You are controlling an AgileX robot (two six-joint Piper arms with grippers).
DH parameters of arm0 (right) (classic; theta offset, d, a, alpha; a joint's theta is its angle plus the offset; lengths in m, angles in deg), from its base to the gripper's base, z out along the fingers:
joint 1: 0 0.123 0 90
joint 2: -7.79 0 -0.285 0
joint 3: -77.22 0 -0.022 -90
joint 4: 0 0.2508 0 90
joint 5: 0 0 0.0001 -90
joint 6: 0 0.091 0 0
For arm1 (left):
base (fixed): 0 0 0 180
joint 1: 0 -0.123 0 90
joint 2: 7.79 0 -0.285 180
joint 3: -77.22 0 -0.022 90
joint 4: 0 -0.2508 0 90
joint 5: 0 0 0.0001 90
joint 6: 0 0.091 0 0
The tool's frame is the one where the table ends.
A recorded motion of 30 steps. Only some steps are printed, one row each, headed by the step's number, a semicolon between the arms.
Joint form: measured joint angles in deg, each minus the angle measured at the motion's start. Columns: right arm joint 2, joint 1, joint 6, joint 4, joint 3, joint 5; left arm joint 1, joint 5, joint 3, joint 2, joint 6, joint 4.
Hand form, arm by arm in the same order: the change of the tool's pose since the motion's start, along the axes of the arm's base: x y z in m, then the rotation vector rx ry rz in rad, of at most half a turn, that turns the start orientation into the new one. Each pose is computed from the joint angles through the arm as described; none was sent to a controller.
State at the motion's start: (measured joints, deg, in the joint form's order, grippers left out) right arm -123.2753 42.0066 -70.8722 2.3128 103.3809 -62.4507; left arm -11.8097 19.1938 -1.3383 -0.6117 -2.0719 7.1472
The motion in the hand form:
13: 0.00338 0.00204 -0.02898 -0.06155 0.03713 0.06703; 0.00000 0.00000 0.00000 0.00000 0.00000 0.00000
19: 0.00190 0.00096 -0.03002 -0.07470 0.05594 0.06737; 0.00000 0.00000 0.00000 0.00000 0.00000 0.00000
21: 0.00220 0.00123 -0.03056 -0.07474 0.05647 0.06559; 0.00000 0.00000 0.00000 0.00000 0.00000 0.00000
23: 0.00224 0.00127 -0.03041 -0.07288 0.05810 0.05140; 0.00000 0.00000 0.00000 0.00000 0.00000 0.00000
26: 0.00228 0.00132 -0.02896 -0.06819 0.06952 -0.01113; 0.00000 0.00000 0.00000 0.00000 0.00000 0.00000
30: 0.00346 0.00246 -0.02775 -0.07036 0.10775 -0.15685; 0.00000 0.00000 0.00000 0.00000 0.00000 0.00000
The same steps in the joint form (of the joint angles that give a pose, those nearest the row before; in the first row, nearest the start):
13: -3.68 0.00 -3.74 -0.54 0.11 -0.50; 0.00 0.00 0.00 0.00 0.00 0.00
19: -3.77 0.00 -3.73 -0.42 0.11 -1.71; 0.00 0.00 0.00 0.00 0.00 0.00
21: -3.90 0.00 -3.63 -0.42 0.22 -1.71; 0.00 0.00 0.00 0.00 0.00 0.00
23: -3.89 0.00 -2.81 -0.43 0.24 -1.71; 0.00 0.00 0.00 0.00 0.00 0.00
26: -3.90 0.00 0.85 -0.42 0.59 -2.24; 0.00 0.00 0.00 0.00 0.00 0.00
30: -4.73 0.00 9.39 -0.42 2.46 -4.72; 0.00 0.00 0.00 0.00 0.00 0.00

